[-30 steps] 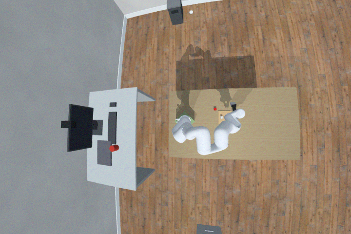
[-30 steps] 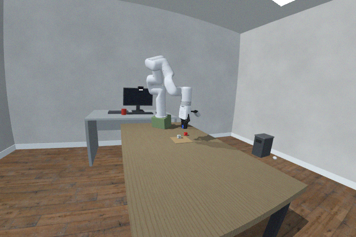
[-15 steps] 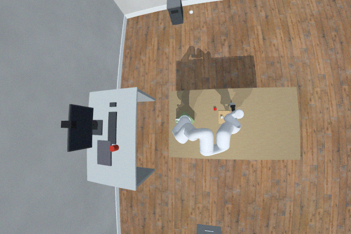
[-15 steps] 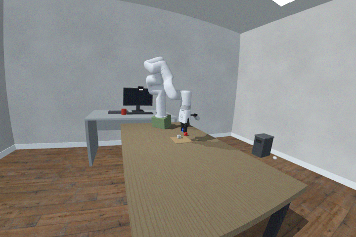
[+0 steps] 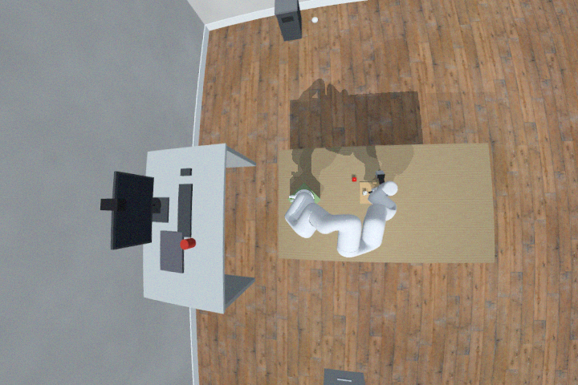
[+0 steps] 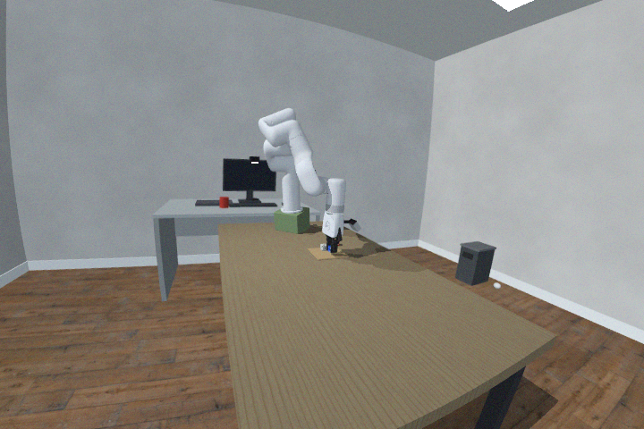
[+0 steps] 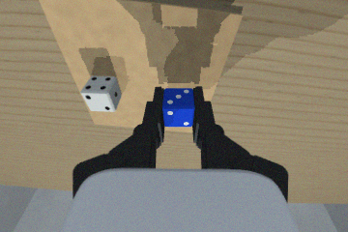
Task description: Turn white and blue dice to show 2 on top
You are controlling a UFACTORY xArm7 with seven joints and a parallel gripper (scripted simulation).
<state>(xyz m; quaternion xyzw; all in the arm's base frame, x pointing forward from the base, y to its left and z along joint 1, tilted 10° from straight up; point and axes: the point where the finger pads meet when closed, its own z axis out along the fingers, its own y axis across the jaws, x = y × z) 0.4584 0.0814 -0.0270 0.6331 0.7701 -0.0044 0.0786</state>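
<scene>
Right now my hand is 40 mm above the tan mat and 30 mm past it. From my hand the other things lie so: red die 140 mm behind, 70 mm to the left, 30 mm below; then white die 70 mm behind, 20 mm below, 10 mm to the right; then blue die 10 mm below.
</scene>
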